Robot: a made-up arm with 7 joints.
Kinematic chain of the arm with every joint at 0, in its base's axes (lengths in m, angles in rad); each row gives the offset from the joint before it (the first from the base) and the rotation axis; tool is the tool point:
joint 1: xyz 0 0 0.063 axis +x
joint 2: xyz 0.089 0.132 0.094 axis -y
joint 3: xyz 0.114 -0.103 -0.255 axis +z
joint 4: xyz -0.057 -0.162 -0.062 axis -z
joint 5: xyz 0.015 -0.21 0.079 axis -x
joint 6: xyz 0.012 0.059 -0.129 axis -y
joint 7: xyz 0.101 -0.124 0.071 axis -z
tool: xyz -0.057 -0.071 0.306
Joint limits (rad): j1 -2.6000..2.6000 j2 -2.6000..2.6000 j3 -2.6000..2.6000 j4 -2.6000..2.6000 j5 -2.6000..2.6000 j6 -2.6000..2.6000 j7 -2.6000..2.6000
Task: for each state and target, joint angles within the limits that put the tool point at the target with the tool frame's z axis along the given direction. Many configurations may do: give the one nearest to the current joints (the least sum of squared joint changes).
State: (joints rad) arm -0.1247 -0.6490 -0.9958 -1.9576 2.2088 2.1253 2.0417
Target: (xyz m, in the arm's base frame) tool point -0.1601 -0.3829 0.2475 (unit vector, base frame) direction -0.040 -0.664 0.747
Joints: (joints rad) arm -0.2863 -1.5279 -1.0122 -2.1351 1.7257 1.4585 1.9986
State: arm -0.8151 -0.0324 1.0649 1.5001 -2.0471 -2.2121 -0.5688
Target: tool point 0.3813 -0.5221 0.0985 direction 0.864 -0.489 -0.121
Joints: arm -1.4881 -0.5622 0.9636 1.4692 -1.6427 -2.1580 -0.4046
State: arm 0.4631 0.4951 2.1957 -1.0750 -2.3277 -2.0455 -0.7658
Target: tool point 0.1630 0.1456 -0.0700 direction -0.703 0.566 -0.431
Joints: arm 0.4786 0.7115 1.8647 -1.0166 -2.0970 -1.5147 -0.8387
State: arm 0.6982 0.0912 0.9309 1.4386 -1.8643 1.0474 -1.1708
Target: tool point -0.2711 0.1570 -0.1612 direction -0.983 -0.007 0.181
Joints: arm 1.2243 -0.5544 0.6151 1.2622 -2.4361 0.9223 -0.4215
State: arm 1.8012 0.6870 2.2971 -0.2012 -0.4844 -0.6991 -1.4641
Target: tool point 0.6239 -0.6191 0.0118 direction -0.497 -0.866 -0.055
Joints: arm 2.2718 0.9112 1.7442 0.1703 -0.2937 -0.5419 -1.3765
